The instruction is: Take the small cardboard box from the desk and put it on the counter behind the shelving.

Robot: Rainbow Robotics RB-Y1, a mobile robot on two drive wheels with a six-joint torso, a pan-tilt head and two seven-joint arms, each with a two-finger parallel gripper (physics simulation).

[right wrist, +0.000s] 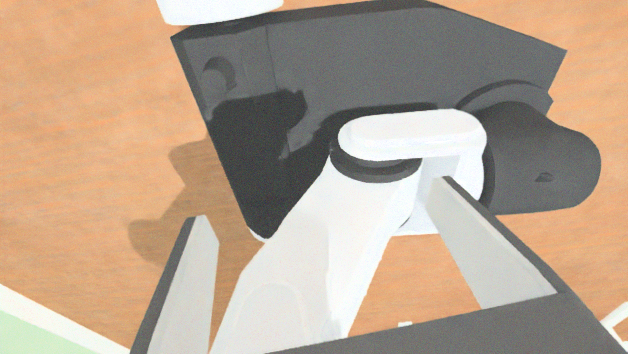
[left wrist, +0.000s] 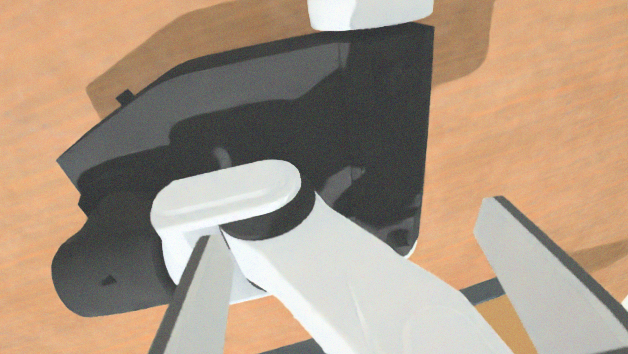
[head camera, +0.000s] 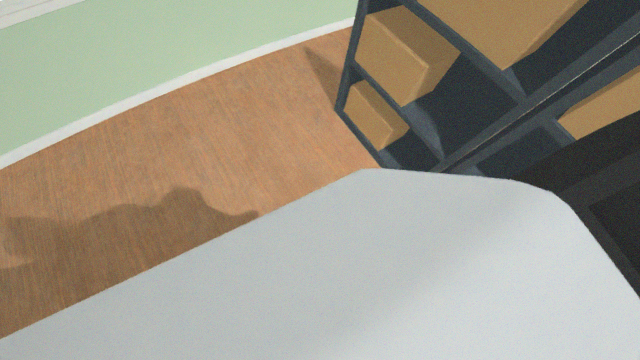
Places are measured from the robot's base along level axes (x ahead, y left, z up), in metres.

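Where they show: left gripper, fingertip midpoint: (left wrist: 353,233); right gripper, fingertip midpoint: (right wrist: 323,210).
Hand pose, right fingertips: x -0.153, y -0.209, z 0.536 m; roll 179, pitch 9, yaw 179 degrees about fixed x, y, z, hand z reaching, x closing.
After its pixels a point has its place.
The shelving (head camera: 530,102) @(x -0.075, y -0.923, z 0.987 m) is a dark blue-grey unit at the upper right of the head view. Brown cardboard boxes (head camera: 392,60) @(x 0.500, y -0.884, z 0.712 m) (head camera: 367,117) @(x 0.494, y -0.885, z 0.249 m) (head camera: 495,30) @(x 0.181, y -0.917, z 1.070 m) (head camera: 605,107) @(x -0.207, y -0.957, z 1.100 m) stand in its compartments. I cannot pick out the task's small box among them. Neither desk nor counter can be made out. My left gripper (left wrist: 353,233) @(x -0.160, y 0.225, z 0.535 m) is open and empty; its fingers point over my own dark base and white lower body. My right gripper (right wrist: 323,210) @(x -0.153, y -0.209, z 0.536 m) is open and empty, also over my base. Neither gripper shows in the head view.
A large smooth pale surface (head camera: 320,280) @(x -0.146, y -0.041, z 1.356 m), apparently my own body, hides the lower head view. Wooden floor (head camera: 200,135) @(x 1.042, y 0.250, z 0.000 m) runs left of the shelving to a green wall (head camera: 150,45) @(x 1.632, y 0.299, z 0.401 m) with white skirting. A dark edge (left wrist: 480,292) @(x 0.473, y -0.868, z 0.042 m) and brown patch (left wrist: 510,320) @(x 0.518, y -0.882, z 0.180 m) show beside a left finger.
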